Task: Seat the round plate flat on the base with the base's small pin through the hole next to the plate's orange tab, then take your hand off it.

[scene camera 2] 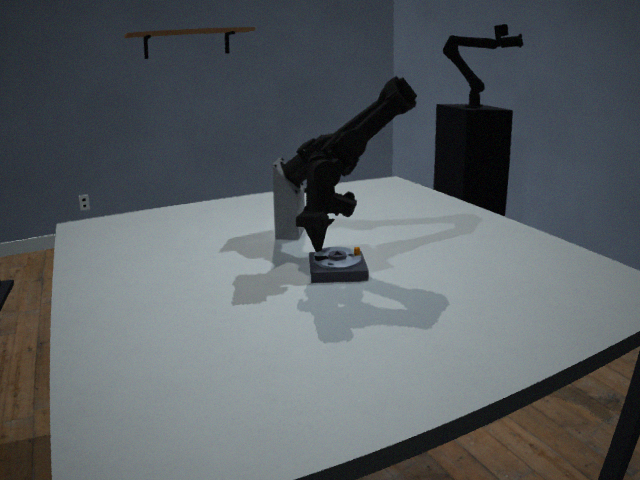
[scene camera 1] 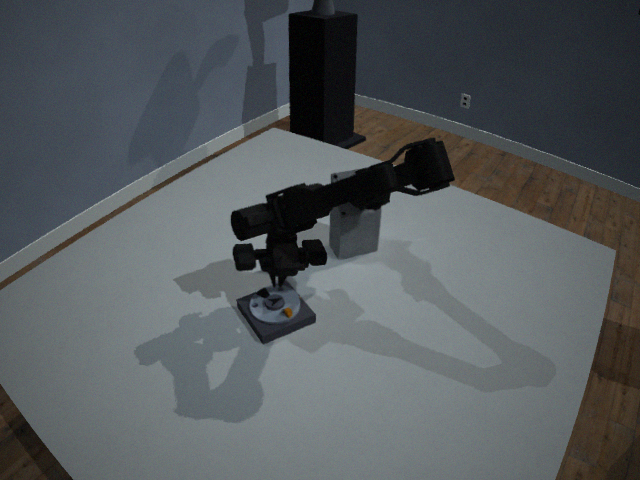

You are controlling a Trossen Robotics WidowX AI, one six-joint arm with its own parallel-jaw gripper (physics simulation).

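Where they show: gripper, fingertip midpoint: [scene camera 2: 318, 251] [scene camera 1: 276, 285]; arm's base at its link origin: [scene camera 2: 289, 175].
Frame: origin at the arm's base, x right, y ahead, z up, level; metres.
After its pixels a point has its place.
The pale round plate [scene camera 1: 269, 316] {x -0.042, y 0.330, z -0.129 m} [scene camera 2: 345, 262] {x -0.029, y 0.335, z -0.127 m} lies on the dark square base [scene camera 1: 265, 334] {x -0.068, y 0.365, z -0.137 m} [scene camera 2: 339, 276] {x -0.006, y 0.357, z -0.148 m} and looks level. Its orange tab [scene camera 1: 287, 312] {x -0.073, y 0.307, z -0.112 m} [scene camera 2: 356, 251] {x -0.066, y 0.307, z -0.116 m} stands up near the rim, at the right in both views. A dark round hub [scene camera 1: 273, 302] {x -0.026, y 0.302, z -0.119 m} [scene camera 2: 337, 254] {x -0.023, y 0.300, z -0.120 m} with a triangular mark shows at the plate's middle. Dark spots show on the side away from the tab. The small pin and the hole next to the tab cannot be made out. My gripper [scene camera 1: 278, 286] {x 0.009, y 0.260, z -0.122 m} [scene camera 2: 319, 250] {x 0.009, y 0.260, z -0.122 m} points down, shut and empty, with its tips at or just above the plate's rim, across from the tab; contact is unclear.
The arm's grey mounting block [scene camera 1: 355, 235] {x -0.019, y 0.031, z -0.097 m} [scene camera 2: 287, 209] {x 0.024, y 0.055, z -0.078 m} stands on the white table [scene camera 1: 413, 434] {x -0.421, y 0.345, z -0.161 m} [scene camera 2: 180, 387] {x 0.364, y 0.649, z -0.161 m} behind the base. The arm reaches over from it. A black pedestal [scene camera 1: 323, 77] [scene camera 2: 471, 155] stands beyond the table, with another arm [scene camera 2: 465, 67] on top.
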